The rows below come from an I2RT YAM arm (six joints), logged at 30 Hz.
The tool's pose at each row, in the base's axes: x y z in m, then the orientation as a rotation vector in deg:
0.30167, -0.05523, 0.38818, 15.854, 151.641, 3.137
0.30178, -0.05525, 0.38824, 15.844, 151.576, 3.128
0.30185, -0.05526, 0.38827, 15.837, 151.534, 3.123
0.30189, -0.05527, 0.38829, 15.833, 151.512, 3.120
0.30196, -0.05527, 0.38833, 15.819, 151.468, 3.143
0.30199, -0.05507, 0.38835, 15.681, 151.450, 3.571
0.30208, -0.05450, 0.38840, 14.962, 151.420, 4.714
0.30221, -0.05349, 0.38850, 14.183, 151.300, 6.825
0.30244, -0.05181, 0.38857, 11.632, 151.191, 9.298
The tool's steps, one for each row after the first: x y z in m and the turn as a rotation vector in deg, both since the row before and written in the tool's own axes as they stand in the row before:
-0.00013, 0.00001, 0.00000, -0.002, -0.066, -0.005
-0.00008, 0.00001, 0.00001, -0.002, -0.043, -0.003
-0.00005, 0.00000, 0.00000, -0.001, -0.022, -0.002
-0.00008, 0.00002, 0.00000, -0.023, -0.042, -0.003
0.00001, 0.00020, -0.00001, -0.328, 0.012, -0.022
0.00002, 0.00058, 0.00000, -0.939, 0.032, -0.307
0.00004, 0.00102, -0.00001, -1.639, 0.050, -0.174
0.00010, 0.00169, 0.00012, -2.215, 0.067, -1.366

